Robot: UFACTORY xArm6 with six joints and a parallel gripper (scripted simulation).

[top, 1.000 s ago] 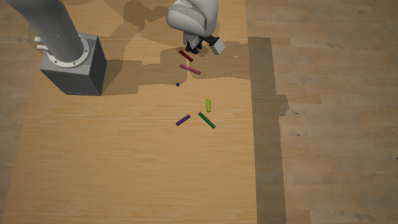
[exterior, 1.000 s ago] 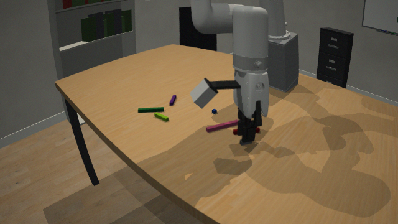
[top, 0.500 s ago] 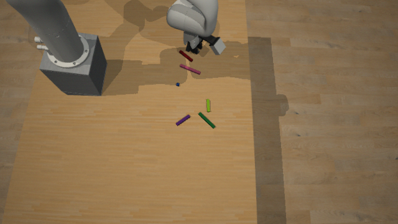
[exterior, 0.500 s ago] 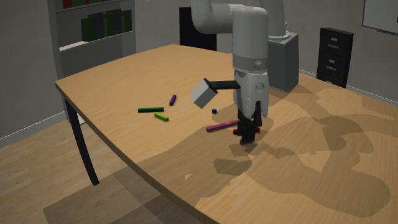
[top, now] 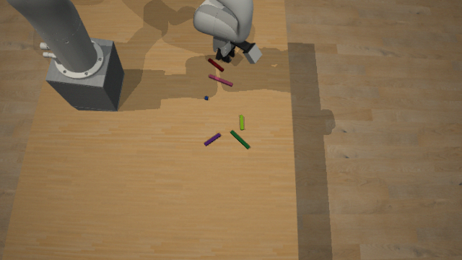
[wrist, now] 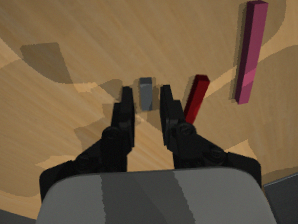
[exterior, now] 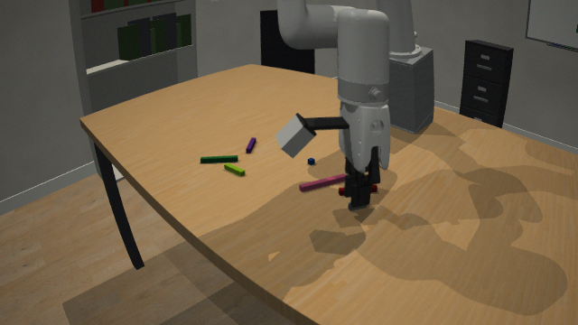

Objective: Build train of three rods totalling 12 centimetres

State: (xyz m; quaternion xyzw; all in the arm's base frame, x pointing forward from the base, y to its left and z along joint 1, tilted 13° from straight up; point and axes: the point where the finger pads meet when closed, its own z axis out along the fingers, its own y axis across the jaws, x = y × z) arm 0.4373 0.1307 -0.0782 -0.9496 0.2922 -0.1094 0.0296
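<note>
Right now the grey rod is 30 mm below my hand. The rest, counted from my hand: pink rod (20 mm behind, 90 mm to the right, 30 mm below); blue rod (70 mm behind, 160 mm to the right, 30 mm below); red rod (40 mm behind, 20 mm to the right, 30 mm below).
</note>
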